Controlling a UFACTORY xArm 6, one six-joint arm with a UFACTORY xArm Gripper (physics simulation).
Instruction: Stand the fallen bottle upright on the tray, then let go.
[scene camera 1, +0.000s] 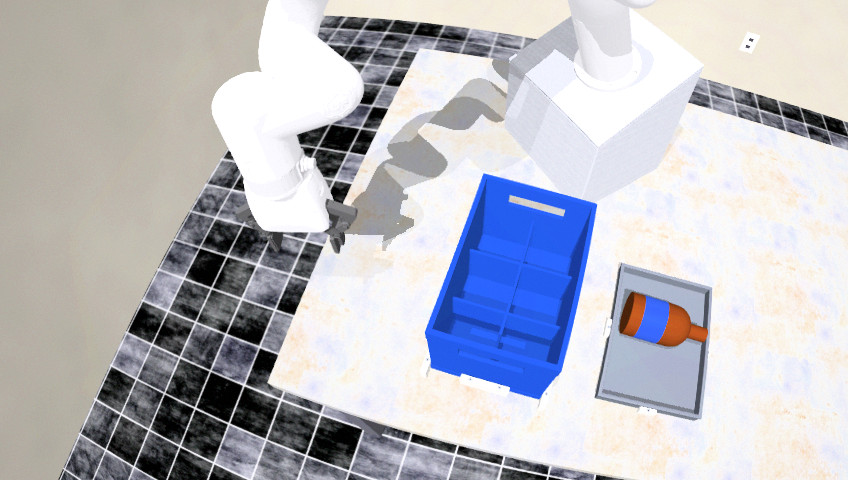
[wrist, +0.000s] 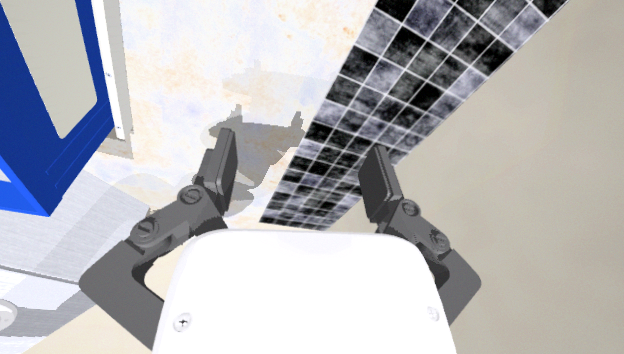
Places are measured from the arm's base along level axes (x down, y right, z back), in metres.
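Pixels of known places: gripper, fingertip midpoint: (scene camera 1: 308, 243) (wrist: 303, 152); arm's base, link origin: (scene camera 1: 607, 64).
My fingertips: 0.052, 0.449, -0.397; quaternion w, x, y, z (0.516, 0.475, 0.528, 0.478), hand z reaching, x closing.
Ahead of a thing's pixels: the offset from my fingertips to its top centre, as dx, dy, dz. "pt": to the spot under its first point. Level surfaces: height alone.
An orange-brown bottle @(+0.113, -0.580, -0.007) (scene camera 1: 676, 325) with a blue band lies on its side in the upper half of the grey tray @(pt +0.188, -0.557, -0.092) (scene camera 1: 648, 377), at the right in the scene view. Its neck points right and rests at the tray's right wall; its base is near the left wall. My gripper (scene camera 1: 305, 245) (wrist: 303, 152) is open and empty. It hangs in the air near the table's left edge, far to the left of the bottle, with the blue crate between them. The bottle and the tray do not show in the wrist view.
A blue crate @(+0.018, -0.301, +0.013) (scene camera 1: 492, 366) (wrist: 102, 65) with divided compartments and tall walls stands on the table @(dx +0.193) (scene camera 1: 357, 333) (wrist: 190, 60), left of the tray. The arm's box-shaped base (scene camera 1: 553, 136) stands behind the crate. White brackets sit along the crate and the tray.
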